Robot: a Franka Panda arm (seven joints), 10 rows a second.
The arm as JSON. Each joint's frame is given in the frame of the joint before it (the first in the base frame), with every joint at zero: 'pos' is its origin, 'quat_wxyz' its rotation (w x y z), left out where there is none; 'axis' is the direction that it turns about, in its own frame. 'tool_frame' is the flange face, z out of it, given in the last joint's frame.
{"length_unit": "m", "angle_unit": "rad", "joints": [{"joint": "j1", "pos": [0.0, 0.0, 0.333], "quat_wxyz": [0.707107, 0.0, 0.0, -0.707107], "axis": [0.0, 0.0, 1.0]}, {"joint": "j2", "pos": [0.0, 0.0, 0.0], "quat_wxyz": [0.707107, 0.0, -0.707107, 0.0], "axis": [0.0, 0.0, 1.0]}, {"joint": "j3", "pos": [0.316, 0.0, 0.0], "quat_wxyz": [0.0, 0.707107, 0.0, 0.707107], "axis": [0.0, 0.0, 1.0]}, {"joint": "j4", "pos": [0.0, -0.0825, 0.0], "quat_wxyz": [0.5, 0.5, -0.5, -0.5], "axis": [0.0, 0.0, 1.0]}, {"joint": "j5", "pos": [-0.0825, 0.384, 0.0], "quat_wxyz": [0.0, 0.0, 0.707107, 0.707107], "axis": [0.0, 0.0, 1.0]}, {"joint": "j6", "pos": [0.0, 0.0, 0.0], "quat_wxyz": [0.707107, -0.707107, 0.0, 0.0], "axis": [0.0, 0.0, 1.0]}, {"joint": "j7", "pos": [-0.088, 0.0, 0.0], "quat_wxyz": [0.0, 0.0, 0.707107, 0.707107], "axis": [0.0, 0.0, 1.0]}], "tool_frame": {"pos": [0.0, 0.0, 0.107]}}
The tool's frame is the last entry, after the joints.
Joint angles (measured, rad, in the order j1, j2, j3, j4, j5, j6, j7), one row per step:
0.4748, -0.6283, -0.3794, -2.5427, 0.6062, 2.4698, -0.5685
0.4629, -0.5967, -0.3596, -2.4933, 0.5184, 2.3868, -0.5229
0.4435, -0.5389, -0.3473, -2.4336, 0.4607, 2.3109, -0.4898
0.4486, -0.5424, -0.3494, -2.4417, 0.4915, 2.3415, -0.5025
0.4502, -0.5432, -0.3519, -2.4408, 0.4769, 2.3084, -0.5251
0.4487, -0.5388, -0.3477, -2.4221, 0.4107, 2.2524, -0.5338
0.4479, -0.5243, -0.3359, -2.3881, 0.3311, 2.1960, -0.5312
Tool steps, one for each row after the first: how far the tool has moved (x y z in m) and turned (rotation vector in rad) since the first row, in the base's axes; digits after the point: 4 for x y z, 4 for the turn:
0.0057, 0.0091, 0.0070, -0.0713, 0.0440, 0.0480
0.0181, 0.0118, 0.0077, -0.1304, 0.1028, 0.0685
0.0186, 0.0115, 0.0081, -0.1064, 0.0824, 0.0548
0.0163, 0.0131, 0.0054, -0.1259, 0.0914, 0.0956
0.0151, 0.0158, 0.0071, -0.1913, 0.1045, 0.1526
0.0167, 0.0208, 0.0124, -0.2738, 0.1175, 0.2043

